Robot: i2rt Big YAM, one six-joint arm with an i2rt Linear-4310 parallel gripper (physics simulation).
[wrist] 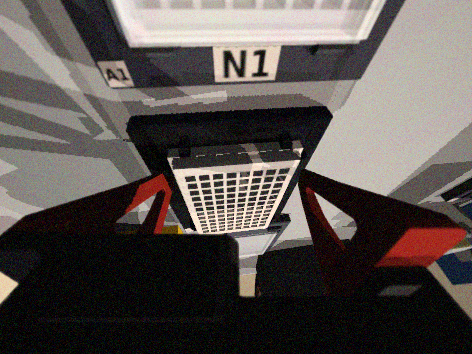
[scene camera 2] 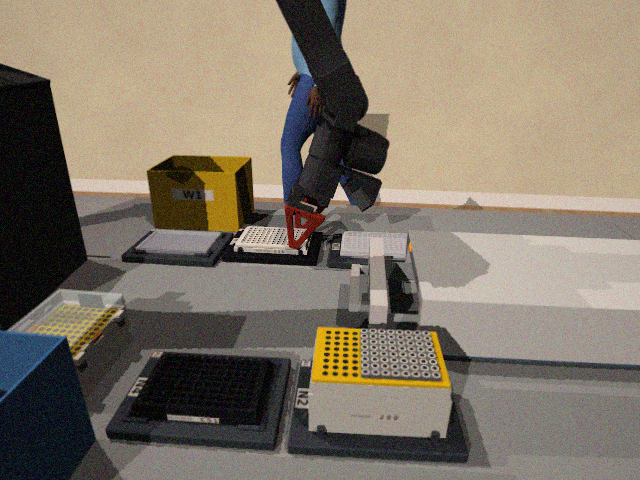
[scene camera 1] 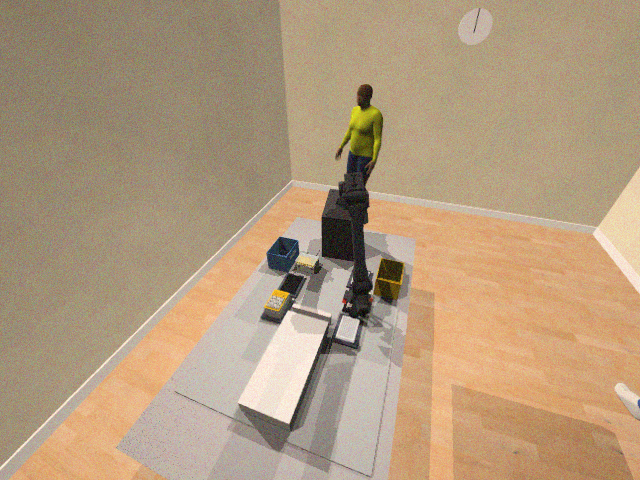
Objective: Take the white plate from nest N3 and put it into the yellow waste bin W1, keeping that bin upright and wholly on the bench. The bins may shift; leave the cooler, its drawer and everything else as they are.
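Frame: origin at the arm's base, x ahead, y left, z up, level; centimetres.
Where they show: gripper, fingertip midpoint: (wrist: 235, 176) (scene camera 2: 296, 240).
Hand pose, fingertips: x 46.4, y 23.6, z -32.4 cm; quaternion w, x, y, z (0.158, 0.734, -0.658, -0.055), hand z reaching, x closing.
Note:
Each offset is from my fingertips to the top centre of the thing.
The white plate @(dy -0.4, dx -3.9, dz +0.7 cm) (scene camera 2: 266, 237) (wrist: 237, 200), with a grid of square wells, sits in the dark middle nest @(dy -0.4, dx -3.9, dz +0.3 cm) (scene camera 2: 258, 257) (wrist: 230, 125) of the back row; that nest's label does not show. My gripper (scene camera 1: 357, 300) (scene camera 2: 295, 245) (wrist: 235, 176) is open with nothing between its fingers. Its red fingers are at the plate's end nearer N1, one towards each long side; their exact height is hard to tell. In scene camera 1 the arm hides the plate. The yellow bin W1 @(dy +11.4, dx -22.5, dz +10.1 cm) (scene camera 1: 389, 284) (scene camera 2: 193, 206) stands upright on the bench behind the row, beyond the plate.
A clear plate @(dy +1.1, dx +14.5, dz +0.7 cm) (scene camera 1: 348, 329) (scene camera 2: 361, 245) is in N1. The long white box @(dy -14.6, dx +42.2, dz +6.4 cm) (scene camera 1: 289, 361) (scene camera 2: 516, 273) lies beside it. A black block (scene camera 1: 338, 237) (scene camera 2: 36, 170), blue bin @(dy -52.9, dx -16.4, dz +10.1 cm) (scene camera 1: 282, 253) (scene camera 2: 31, 403), black rack @(dy -38.2, dx +0.0, dz +0.7 cm) (scene camera 2: 206, 387) and yellow-topped tip box @(dy -36.1, dx +17.4, dz +5.8 cm) (scene camera 1: 277, 301) (scene camera 2: 379, 408) stand around.

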